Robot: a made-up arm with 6 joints. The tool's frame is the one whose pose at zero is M. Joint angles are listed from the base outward.
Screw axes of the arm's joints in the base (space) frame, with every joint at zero. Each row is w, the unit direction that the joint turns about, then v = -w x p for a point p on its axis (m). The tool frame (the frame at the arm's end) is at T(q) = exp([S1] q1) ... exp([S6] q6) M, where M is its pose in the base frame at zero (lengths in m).
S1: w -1 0 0 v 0 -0.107 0
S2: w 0 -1 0 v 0.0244 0 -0.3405
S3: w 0 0 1 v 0.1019 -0.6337 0
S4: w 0 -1 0 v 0.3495 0 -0.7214
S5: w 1 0 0 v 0 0.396 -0.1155
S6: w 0 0 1 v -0.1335 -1.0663 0
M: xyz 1.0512 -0.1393 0.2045 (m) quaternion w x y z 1 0 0 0
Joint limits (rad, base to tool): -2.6..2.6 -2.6..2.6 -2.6..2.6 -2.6..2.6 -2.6..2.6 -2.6..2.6
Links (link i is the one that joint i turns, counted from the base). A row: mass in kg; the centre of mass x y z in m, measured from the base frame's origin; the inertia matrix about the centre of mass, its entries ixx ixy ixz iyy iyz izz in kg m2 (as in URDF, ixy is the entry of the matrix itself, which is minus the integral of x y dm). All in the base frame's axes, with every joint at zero. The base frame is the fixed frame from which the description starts. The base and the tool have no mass.
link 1: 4.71; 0.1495 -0.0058 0.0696; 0.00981 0 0.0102 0.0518 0 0.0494
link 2: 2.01; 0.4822 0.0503 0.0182; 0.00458 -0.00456 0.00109 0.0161 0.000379 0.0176
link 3: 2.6; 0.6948 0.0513 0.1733; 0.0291 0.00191 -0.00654 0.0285 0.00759 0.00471
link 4: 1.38; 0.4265 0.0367 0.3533; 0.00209 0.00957 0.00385 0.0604 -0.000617 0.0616
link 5: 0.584; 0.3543 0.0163 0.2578; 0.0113 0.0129 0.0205 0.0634 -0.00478 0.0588
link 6: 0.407; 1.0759 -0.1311 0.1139; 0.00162 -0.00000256 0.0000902 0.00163 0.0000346 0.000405
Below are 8 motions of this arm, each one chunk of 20 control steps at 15 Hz.
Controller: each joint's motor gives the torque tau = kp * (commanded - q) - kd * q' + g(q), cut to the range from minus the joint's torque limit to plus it. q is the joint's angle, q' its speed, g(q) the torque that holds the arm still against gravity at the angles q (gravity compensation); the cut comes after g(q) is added. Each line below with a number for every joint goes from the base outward.
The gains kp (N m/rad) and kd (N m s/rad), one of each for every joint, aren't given. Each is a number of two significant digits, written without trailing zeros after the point. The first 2 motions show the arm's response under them.
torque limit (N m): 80 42 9.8 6.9 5.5 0.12
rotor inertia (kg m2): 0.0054 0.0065 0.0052 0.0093 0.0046 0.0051
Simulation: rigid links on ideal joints. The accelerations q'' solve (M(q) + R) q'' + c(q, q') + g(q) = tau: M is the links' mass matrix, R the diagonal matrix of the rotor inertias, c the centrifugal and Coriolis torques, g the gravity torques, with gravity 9.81 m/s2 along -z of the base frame. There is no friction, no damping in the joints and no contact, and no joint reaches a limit. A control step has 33 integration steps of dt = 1/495 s. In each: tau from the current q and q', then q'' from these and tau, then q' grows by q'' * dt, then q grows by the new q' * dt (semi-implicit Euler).
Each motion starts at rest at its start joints. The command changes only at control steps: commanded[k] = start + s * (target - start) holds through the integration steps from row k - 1 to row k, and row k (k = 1, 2, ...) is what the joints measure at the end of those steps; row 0 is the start. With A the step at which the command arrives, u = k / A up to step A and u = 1 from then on. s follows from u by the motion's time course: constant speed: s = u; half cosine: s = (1 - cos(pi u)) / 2; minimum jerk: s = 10 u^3 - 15 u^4 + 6 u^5; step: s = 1 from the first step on.
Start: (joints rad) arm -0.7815 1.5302 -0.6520 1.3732 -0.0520 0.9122
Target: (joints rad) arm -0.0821 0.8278 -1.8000 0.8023 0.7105 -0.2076
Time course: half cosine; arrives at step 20
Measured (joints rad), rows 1 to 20:
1: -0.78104 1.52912 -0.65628 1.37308 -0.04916 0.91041
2: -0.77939 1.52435 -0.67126 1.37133 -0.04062 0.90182
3: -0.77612 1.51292 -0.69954 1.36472 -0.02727 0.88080
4: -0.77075 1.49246 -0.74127 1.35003 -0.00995 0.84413
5: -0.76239 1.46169 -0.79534 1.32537 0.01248 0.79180
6: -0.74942 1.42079 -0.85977 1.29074 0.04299 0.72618
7: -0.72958 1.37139 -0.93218 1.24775 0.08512 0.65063
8: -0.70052 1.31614 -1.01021 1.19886 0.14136 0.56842
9: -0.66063 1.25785 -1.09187 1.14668 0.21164 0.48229
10: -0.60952 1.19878 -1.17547 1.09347 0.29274 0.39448
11: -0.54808 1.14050 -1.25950 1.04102 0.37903 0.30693
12: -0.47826 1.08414 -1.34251 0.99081 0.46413 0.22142
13: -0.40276 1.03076 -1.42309 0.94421 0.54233 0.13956
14: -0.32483 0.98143 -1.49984 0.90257 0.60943 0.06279
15: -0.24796 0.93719 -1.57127 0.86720 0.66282 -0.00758
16: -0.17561 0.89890 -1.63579 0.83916 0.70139 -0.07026
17: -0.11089 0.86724 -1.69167 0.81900 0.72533 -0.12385
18: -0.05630 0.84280 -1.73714 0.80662 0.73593 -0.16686
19: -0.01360 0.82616 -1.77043 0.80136 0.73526 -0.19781
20: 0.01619 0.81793 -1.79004 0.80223 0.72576 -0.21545
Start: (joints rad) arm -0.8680 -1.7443 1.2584 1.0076 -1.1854 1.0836
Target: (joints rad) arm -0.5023 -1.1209 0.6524 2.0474 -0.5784 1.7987
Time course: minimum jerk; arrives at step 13
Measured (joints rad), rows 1 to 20:
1: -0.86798 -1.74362 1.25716 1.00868 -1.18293 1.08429
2: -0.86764 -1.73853 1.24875 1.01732 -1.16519 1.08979
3: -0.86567 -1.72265 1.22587 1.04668 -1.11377 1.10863
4: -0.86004 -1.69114 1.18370 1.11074 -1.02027 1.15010
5: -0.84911 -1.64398 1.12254 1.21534 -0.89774 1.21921
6: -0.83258 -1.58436 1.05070 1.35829 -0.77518 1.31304
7: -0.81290 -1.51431 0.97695 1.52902 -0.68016 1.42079
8: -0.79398 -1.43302 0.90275 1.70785 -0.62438 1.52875
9: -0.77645 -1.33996 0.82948 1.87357 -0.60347 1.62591
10: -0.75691 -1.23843 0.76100 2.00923 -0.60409 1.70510
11: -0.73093 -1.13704 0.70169 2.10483 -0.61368 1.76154
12: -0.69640 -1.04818 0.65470 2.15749 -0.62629 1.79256
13: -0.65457 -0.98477 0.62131 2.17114 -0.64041 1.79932
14: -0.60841 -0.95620 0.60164 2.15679 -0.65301 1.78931
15: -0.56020 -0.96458 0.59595 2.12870 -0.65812 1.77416
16: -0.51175 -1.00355 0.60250 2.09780 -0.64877 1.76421
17: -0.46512 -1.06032 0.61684 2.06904 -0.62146 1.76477
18: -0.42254 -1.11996 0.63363 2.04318 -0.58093 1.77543
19: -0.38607 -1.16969 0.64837 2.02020 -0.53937 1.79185
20: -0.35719 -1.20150 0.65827 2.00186 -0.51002 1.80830
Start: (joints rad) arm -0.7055 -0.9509 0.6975 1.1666 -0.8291 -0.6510
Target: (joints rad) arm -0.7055 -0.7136 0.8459 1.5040 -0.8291 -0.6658
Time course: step
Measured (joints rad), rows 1 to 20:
1: -0.67544 -0.91584 0.75616 1.22425 -0.78389 -0.66115
2: -0.61270 -0.84140 0.82297 1.37534 -0.66566 -0.66812
3: -0.56441 -0.76482 0.85547 1.52716 -0.59475 -0.66370
4: -0.56053 -0.69765 0.85850 1.60443 -0.62071 -0.64970
5: -0.60103 -0.64735 0.84914 1.60109 -0.72402 -0.63620
6: -0.66751 -0.62262 0.83872 1.55581 -0.85911 -0.63350
7: -0.73504 -0.62446 0.82792 1.51264 -0.97794 -0.64476
8: -0.78387 -0.64437 0.81927 1.49580 -1.04577 -0.66501
9: -0.80864 -0.67135 0.81731 1.50426 -1.04973 -0.68527
10: -0.81526 -0.69752 0.82258 1.52224 -0.99952 -0.69827
11: -0.81197 -0.71857 0.83273 1.53349 -0.91881 -0.70102
12: -0.80394 -0.73250 0.84487 1.53033 -0.83279 -0.69405
13: -0.79274 -0.73897 0.85630 1.51545 -0.75991 -0.68041
14: -0.77806 -0.73908 0.86480 1.49754 -0.71045 -0.66464
15: -0.75976 -0.73492 0.86901 1.48495 -0.68856 -0.65135
16: -0.73904 -0.72880 0.86849 1.48147 -0.69421 -0.64379
17: -0.71820 -0.72267 0.86372 1.48594 -0.72364 -0.64311
18: -0.69962 -0.71763 0.85601 1.49437 -0.76937 -0.64851
19: -0.68476 -0.71388 0.84722 1.50271 -0.82113 -0.65769
20: -0.67398 -0.71106 0.83925 1.50847 -0.86802 -0.66768

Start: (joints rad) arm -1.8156 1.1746 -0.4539 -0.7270 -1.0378 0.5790
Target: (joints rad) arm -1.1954 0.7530 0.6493 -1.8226 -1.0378 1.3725
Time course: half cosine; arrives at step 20
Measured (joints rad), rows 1 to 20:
1: -1.81528 1.17468 -0.45248 -0.72860 -1.03735 0.57995
2: -1.81361 1.17470 -0.44551 -0.73647 -1.03544 0.58476
3: -1.80916 1.17372 -0.42778 -0.75620 -1.03138 0.59728
4: -1.80080 1.16991 -0.39514 -0.79120 -1.02561 0.62034
5: -1.78819 1.16131 -0.34565 -0.84165 -1.02005 0.65483
6: -1.77192 1.14639 -0.28029 -0.90535 -1.01823 0.69970
7: -1.75328 1.12441 -0.20302 -0.97914 -1.02437 0.75268
8: -1.73370 1.09545 -0.11896 -1.06029 -1.04090 0.81116
9: -1.71423 1.06038 -0.03170 -1.14691 -1.06582 0.87279
10: -1.69528 1.02044 0.05726 -1.23737 -1.09343 0.93580
11: -1.67653 0.97674 0.14615 -1.32966 -1.11783 0.99890
12: -1.65691 0.93033 0.23212 -1.42152 -1.13486 1.06096
13: -1.63494 0.88254 0.31241 -1.51064 -1.14195 1.12079
14: -1.60909 0.83516 0.38493 -1.59481 -1.13847 1.17704
15: -1.57798 0.79035 0.44831 -1.67183 -1.12577 1.22833
16: -1.54047 0.75042 0.50187 -1.73944 -1.10672 1.27341
17: -1.49573 0.71762 0.54558 -1.79540 -1.08499 1.31128
18: -1.44344 0.69373 0.57979 -1.83776 -1.06431 1.34119
19: -1.38388 0.67994 0.60487 -1.86506 -1.04780 1.36256
20: -1.31800 0.67654 0.62092 -1.87651 -1.03755 1.37489

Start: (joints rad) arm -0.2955 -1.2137 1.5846 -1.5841 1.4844 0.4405
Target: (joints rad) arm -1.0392 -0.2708 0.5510 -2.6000 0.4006 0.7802
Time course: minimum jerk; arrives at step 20
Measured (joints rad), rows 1 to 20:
1: -0.29557 -1.21352 1.58374 -1.58438 1.48373 0.44060
2: -0.29594 -1.21208 1.57786 -1.58669 1.47913 0.44144
3: -0.29654 -1.20697 1.56206 -1.59495 1.46655 0.44455
4: -0.29702 -1.19461 1.53281 -1.61450 1.44235 0.45172
5: -0.29722 -1.17074 1.48856 -1.65043 1.40315 0.46407
6: -0.29782 -1.13133 1.42972 -1.70608 1.34560 0.48159
7: -0.30084 -1.07392 1.35871 -1.78224 1.26715 0.50322
8: -0.31012 -0.99889 1.27969 -1.87712 1.16789 0.52756
9: -0.33137 -0.91016 1.19769 -1.98699 1.05298 0.55377
10: -0.37106 -0.81437 1.11712 -2.10660 0.93372 0.58212
11: -0.43271 -0.71856 1.04090 -2.22799 0.82464 0.61375
12: -0.51209 -0.62707 0.96961 -2.33906 0.73519 0.64911
13: -0.59831 -0.54051 0.90066 -2.42730 0.66344 0.68615
14: -0.68324 -0.45852 0.83070 -2.48823 0.60287 0.72060
15: -0.76766 -0.38294 0.76043 -2.52706 0.55351 0.74856
16: -0.85569 -0.31693 0.69548 -2.55093 0.51987 0.76832
17: -0.94724 -0.26282 0.64149 -2.56298 0.50113 0.78013
18: -1.03845 -0.22198 0.60078 -2.56407 0.49047 0.78522
19: -1.12510 -0.19520 0.57293 -2.55623 0.48048 0.78522
20: -1.20349 -0.18198 0.55552 -2.54409 0.46545 0.78197

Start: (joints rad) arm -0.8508 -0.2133 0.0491 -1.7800 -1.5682 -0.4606
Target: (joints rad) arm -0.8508 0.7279 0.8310 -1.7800 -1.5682 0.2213
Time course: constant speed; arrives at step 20
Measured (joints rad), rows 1 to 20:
1: -0.85515 -0.20595 0.06763 -1.79050 -1.55631 -0.45406
2: -0.86106 -0.18599 0.09913 -1.81221 -1.54734 -0.43129
3: -0.86554 -0.15541 0.13547 -1.83142 -1.54693 -0.39236
4: -0.86693 -0.11606 0.17382 -1.83893 -1.55318 -0.34543
5: -0.86514 -0.06802 0.21387 -1.83468 -1.56369 -0.30023
6: -0.86125 -0.01142 0.25565 -1.82312 -1.57646 -0.26248
7: -0.85658 0.05223 0.29866 -1.80842 -1.58923 -0.23237
8: -0.85217 0.12013 0.34199 -1.79311 -1.59959 -0.20644
9: -0.84870 0.18898 0.38481 -1.77871 -1.60569 -0.18051
10: -0.84660 0.25577 0.42655 -1.76647 -1.60678 -0.15167
11: -0.84612 0.31821 0.46700 -1.75754 -1.60330 -0.11897
12: -0.84734 0.37481 0.50617 -1.75271 -1.59656 -0.08304
13: -0.85018 0.42499 0.54423 -1.75216 -1.58825 -0.04526
14: -0.85435 0.46902 0.58140 -1.75540 -1.57998 -0.00712
15: -0.85943 0.50791 0.61790 -1.76146 -1.57299 0.03033
16: -0.86488 0.54327 0.65395 -1.76910 -1.56799 0.06653
17: -0.87021 0.57702 0.68983 -1.77706 -1.56515 0.10143
18: -0.87498 0.61111 0.72581 -1.78421 -1.56421 0.13528
19: -0.87889 0.64728 0.76220 -1.78974 -1.56460 0.16848
20: -0.88183 0.68680 0.79928 -1.79313 -1.56565 0.20139

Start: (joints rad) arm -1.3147 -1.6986 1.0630 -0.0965 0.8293 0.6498
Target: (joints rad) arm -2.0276 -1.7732 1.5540 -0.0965 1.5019 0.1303
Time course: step
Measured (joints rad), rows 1 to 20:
1: -1.30483 -1.70310 1.12743 -0.09494 0.89217 0.58293
2: -1.28631 -1.71767 1.28974 -0.08985 1.05000 0.39030
3: -1.28890 -1.75004 1.44456 -0.08934 1.27757 0.16275
4: -1.32784 -1.78773 1.54648 -0.09429 1.51647 0.01000
5: -1.40141 -1.81202 1.59961 -0.09055 1.70049 -0.03840
6: -1.50200 -1.81884 1.61322 -0.07490 1.79605 0.01044
7: -1.62017 -1.81408 1.60031 -0.05923 1.80314 0.10067
8: -1.74674 -1.80399 1.57806 -0.05543 1.74076 0.17616
9: -1.87429 -1.79256 1.56093 -0.06644 1.63681 0.20658
10: -1.99736 -1.78261 1.55583 -0.08742 1.52292 0.19188
11: -2.11206 -1.77633 1.56148 -0.11015 1.42886 0.15209
12: -2.21595 -1.77437 1.57188 -0.12668 1.37470 0.11143
13: -2.30760 -1.77563 1.58145 -0.13208 1.36600 0.08625
14: -2.38593 -1.77822 1.58793 -0.12617 1.39559 0.08123
15: -2.44993 -1.78052 1.59180 -0.11308 1.44913 0.09209
16: -2.49871 -1.78168 1.59438 -0.09884 1.51027 0.11068
17: -2.53175 -1.78153 1.59663 -0.08858 1.56432 0.12920
18: -2.54905 -1.78031 1.59860 -0.08480 1.60064 0.14246
19: -2.55115 -1.77840 1.59969 -0.08705 1.61405 0.14835
20: -2.53905 -1.77626 1.59905 -0.09296 1.60515 0.14736

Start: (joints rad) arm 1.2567 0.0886 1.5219 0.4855 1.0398 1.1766
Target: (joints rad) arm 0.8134 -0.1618 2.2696 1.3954 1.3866 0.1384
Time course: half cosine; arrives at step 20
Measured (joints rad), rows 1 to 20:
1: 1.25702 0.08851 1.52286 0.48678 1.03919 1.17520
2: 1.25835 0.08773 1.52757 0.49304 1.03684 1.16830
3: 1.26090 0.08492 1.53947 0.50869 1.03280 1.15082
4: 1.26389 0.07836 1.56110 0.53656 1.02921 1.11932
5: 1.26585 0.06685 1.59347 0.57735 1.02947 1.07283
6: 1.26529 0.05033 1.63600 0.63001 1.03704 1.01265
7: 1.26089 0.02994 1.68680 0.69247 1.05423 0.94144
8: 1.25139 0.00746 1.74323 0.76208 1.08148 0.86237
9: 1.23523 -0.01537 1.80259 0.83604 1.11694 0.77847
10: 1.21076 -0.03744 1.86267 0.91175 1.15694 0.69240
11: 1.17685 -0.05829 1.92190 0.98730 1.19723 0.60643
12: 1.13355 -0.07790 1.97924 1.06151 1.23449 0.52260
13: 1.08221 -0.09634 2.03393 1.13357 1.26739 0.44285
14: 1.02510 -0.11356 2.08524 1.20233 1.29664 0.36905
15: 0.96473 -0.12928 2.13240 1.26601 1.32403 0.30304
16: 0.90354 -0.14301 2.17468 1.32236 1.35141 0.24653
17: 0.84380 -0.15416 2.21136 1.36909 1.37993 0.20093
18: 0.78758 -0.16217 2.24164 1.40434 1.40962 0.16727
19: 0.73675 -0.16669 2.26463 1.42695 1.43936 0.14610
20: 0.69302 -0.16767 2.27940 1.43648 1.46693 0.13752

